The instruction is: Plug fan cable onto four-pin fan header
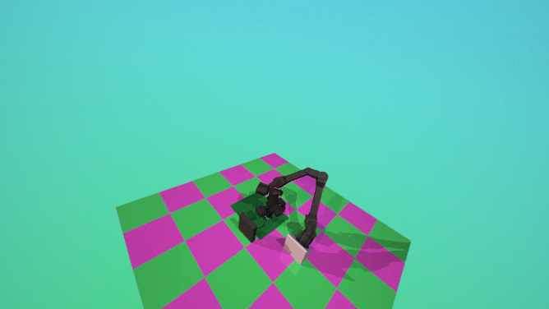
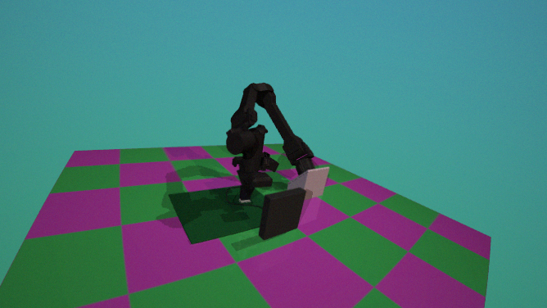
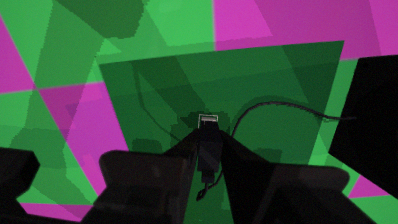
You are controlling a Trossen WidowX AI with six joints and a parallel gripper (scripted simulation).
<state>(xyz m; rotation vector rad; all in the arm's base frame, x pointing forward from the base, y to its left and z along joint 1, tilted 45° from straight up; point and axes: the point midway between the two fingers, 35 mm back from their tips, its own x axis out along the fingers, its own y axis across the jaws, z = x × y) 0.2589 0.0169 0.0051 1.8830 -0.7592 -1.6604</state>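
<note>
My gripper tip is 1 cm short of the black fan plug and 1 cm below it. Round my gripper tip: dark green board (7 cm ahead, 2 cm to the left, 4 cm below); pale four-pin header (1 cm ahead, 3 cm below); black fan (1 cm behind, 16 cm to the left, 3 cm above).
</note>
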